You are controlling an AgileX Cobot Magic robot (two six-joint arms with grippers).
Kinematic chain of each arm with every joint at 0, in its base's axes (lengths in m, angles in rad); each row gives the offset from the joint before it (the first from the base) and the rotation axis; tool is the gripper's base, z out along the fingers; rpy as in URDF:
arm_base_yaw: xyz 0 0 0.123 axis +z
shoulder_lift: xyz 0 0 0 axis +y
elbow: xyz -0.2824 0 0.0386 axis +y
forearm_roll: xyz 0.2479 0 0.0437 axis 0.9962 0 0.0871
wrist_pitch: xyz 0 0 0 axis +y
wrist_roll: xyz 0.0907 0 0.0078 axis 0.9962 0 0.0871
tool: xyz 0 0 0 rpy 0 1.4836 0
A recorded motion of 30 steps. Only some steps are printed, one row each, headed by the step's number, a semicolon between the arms.
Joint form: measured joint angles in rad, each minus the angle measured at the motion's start. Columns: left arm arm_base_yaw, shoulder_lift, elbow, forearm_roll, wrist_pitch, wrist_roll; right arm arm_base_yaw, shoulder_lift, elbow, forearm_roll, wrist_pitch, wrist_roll.
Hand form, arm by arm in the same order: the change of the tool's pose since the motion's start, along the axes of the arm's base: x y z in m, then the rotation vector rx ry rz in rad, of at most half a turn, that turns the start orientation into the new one. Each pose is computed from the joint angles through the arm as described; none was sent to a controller.
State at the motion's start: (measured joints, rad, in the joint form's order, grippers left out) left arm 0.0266 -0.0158 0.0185 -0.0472 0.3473 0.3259; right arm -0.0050 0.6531 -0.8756 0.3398 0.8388 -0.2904
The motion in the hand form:
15: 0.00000 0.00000 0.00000 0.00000 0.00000 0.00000; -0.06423 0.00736 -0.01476 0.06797 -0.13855 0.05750
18: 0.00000 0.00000 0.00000 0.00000 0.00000 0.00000; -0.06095 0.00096 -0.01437 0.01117 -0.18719 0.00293
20: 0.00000 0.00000 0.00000 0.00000 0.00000 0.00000; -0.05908 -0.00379 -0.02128 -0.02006 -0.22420 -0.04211
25: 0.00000 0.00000 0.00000 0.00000 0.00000 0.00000; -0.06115 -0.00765 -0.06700 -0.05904 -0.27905 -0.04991
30: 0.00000 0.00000 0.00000 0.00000 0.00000 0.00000; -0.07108 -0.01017 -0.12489 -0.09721 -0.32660 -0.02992
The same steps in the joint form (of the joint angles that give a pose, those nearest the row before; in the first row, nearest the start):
15: 0.0000 0.0000 0.0000 0.0000 0.0000 0.0000; -0.0001 -0.2838 0.1188 0.0982 0.0349 -0.0196
18: 0.0000 0.0000 0.0000 0.0000 0.0000 0.0000; 0.0001 -0.2874 0.1287 0.0195 -0.0274 -0.0107
20: 0.0000 0.0000 0.0000 0.0000 0.0000 0.0000; 0.0000 -0.3077 0.1694 -0.0363 -0.0918 0.0045
25: 0.0000 0.0000 0.0000 0.0000 0.0000 0.0000; 0.0505 -0.4256 0.3735 -0.1007 -0.2372 0.0084
30: 0.0000 0.0000 0.0000 0.0000 0.0000 0.0000; 0.1026 -0.6189 0.6025 -0.1592 -0.3182 0.0129

